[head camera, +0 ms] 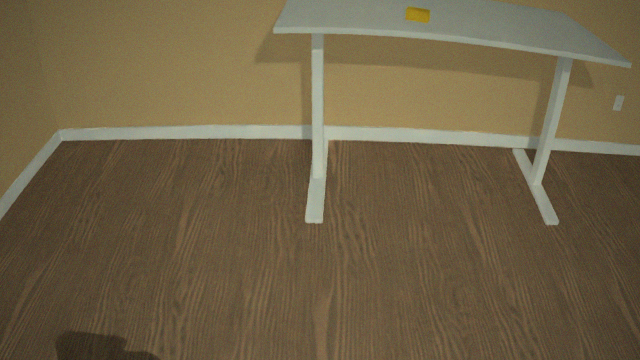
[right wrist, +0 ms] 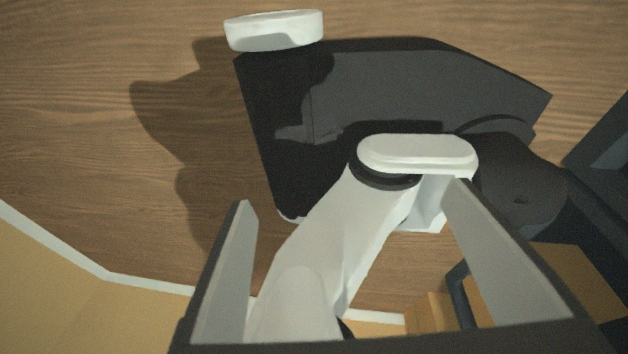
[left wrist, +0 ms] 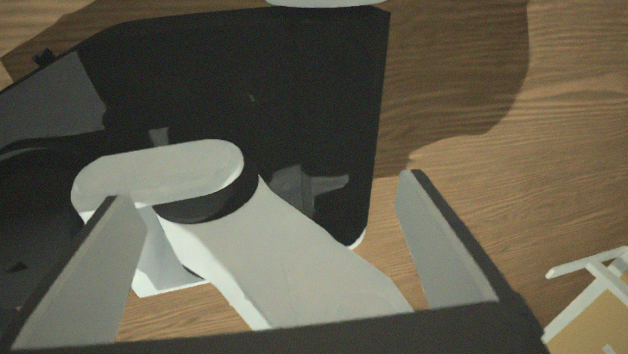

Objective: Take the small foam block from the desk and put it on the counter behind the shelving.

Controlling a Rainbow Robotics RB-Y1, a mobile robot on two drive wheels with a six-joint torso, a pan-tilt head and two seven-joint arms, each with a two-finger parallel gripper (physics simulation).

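Frame: origin at the robot's base, x back, y right, z up, level; millimetres.
Where they show: left gripper, between the fingertips: (left wrist: 269, 200); right gripper, between the fingertips: (right wrist: 347, 201).
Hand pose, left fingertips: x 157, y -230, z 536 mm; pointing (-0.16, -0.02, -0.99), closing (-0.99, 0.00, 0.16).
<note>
After its pixels a point has its place.
A small yellow foam block (head camera: 417, 14) @[x -1611, y 433, z 981 mm] lies on the top of the white desk (head camera: 350, 22) @[x -1555, y 163, z 950 mm], at the upper part of the head view, right of the middle. A foot of white legs (left wrist: 575, 268) shows at the right edge of the left wrist view. My left gripper (left wrist: 269, 200) @[x 157, y -230, z 536 mm] is open and empty, with my own arm and dark base beyond its fingers. My right gripper (right wrist: 347, 201) @[x 149, y 235, z 536 mm] is open and empty, also over my own arm and base. Both are far from the block and do not show in the head view. The counter does not show in these views.
A tan wall (head camera: 175, 65) @[x -2325, y -774, z 499 mm] with a white baseboard (head camera: 200, 132) @[x -2305, y -662, z 44 mm] runs behind the desk and meets a corner at the left. Two desk legs (head camera: 317, 110) @[x -1832, y 44, z 419 mm] (head camera: 550, 120) @[x -1745, y 1259, z 446 mm] stand on the wood floor. Dark shelving (right wrist: 600, 130) @[x 887, y -11, z 24 mm] with brown boxes (right wrist: 575, 275) @[x 1052, y -524, z 217 mm] shows at the right wrist view's right side.
</note>
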